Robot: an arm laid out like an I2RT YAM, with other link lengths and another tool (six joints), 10 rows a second.
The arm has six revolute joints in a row. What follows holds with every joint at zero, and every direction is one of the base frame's. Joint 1 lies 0.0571 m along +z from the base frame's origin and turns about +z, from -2.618 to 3.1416 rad. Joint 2 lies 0.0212 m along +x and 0.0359 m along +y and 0.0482 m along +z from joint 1 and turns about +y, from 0 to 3.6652 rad. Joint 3 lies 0.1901 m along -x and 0.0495 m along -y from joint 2 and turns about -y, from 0 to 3.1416 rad. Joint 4 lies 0.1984 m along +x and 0.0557 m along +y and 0.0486 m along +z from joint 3 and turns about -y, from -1.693 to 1.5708 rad. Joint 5 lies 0.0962 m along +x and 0.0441 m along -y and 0.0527 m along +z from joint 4 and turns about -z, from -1.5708 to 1.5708 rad. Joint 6 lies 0.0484 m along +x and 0.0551 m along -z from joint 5 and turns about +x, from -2.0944 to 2.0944 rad. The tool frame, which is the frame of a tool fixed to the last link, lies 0.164 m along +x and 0.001 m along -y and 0.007 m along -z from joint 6; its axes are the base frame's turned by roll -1.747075, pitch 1.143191 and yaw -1.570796 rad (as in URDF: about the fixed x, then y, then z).
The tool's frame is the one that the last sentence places.
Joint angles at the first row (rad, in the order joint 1, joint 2, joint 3, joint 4, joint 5, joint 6):
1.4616 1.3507 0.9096 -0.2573 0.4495 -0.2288
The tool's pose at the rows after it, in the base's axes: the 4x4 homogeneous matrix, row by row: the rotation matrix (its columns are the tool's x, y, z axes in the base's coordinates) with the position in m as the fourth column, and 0 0 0 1 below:
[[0.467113, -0.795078, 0.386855, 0.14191], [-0.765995, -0.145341, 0.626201, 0.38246], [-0.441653, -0.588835, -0.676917, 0.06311], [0, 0, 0, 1]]
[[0.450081, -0.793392, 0.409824, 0.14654], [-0.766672, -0.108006, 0.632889, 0.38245], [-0.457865, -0.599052, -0.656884, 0.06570], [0, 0, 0, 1]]
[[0.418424, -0.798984, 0.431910, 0.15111], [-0.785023, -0.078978, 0.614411, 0.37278], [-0.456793, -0.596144, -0.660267, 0.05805], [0, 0, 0, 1]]
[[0.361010, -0.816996, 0.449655, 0.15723], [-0.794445, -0.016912, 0.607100, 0.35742], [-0.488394, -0.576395, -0.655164, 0.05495], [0, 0, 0, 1]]
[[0.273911, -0.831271, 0.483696, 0.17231], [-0.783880, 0.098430, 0.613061, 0.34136], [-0.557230, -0.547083, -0.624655, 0.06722], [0, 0, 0, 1]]
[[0.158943, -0.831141, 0.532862, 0.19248], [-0.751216, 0.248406, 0.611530, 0.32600], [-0.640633, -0.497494, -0.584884, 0.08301], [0, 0, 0, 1]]
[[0.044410, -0.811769, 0.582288, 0.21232], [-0.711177, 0.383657, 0.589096, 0.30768], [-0.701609, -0.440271, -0.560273, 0.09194], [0, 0, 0, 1]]
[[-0.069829, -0.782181, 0.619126, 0.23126], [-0.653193, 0.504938, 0.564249, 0.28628], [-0.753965, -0.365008, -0.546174, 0.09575], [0, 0, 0, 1]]
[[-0.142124, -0.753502, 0.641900, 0.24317], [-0.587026, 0.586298, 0.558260, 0.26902], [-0.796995, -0.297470, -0.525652, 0.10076], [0, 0, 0, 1]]
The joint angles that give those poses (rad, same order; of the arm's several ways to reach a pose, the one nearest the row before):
1.4613 1.3514 0.9076 -0.2372 0.4634 -0.2318
1.4612 1.3478 0.8877 -0.2003 0.4883 -0.2178
1.4594 1.3350 0.8498 -0.1925 0.5156 -0.1890
1.4449 1.2753 0.7904 -0.1974 0.5304 -0.1320
1.4021 1.1846 0.7537 -0.2193 0.5406 -0.0600
1.3461 1.1171 0.7467 -0.2431 0.5575 0.0380
1.2860 1.0715 0.7462 -0.2749 0.5737 0.1348
1.2077 1.0214 0.7360 -0.3084 0.5612 0.2294
1.1416 0.9551 0.7114 -0.3275 0.5339 0.2935

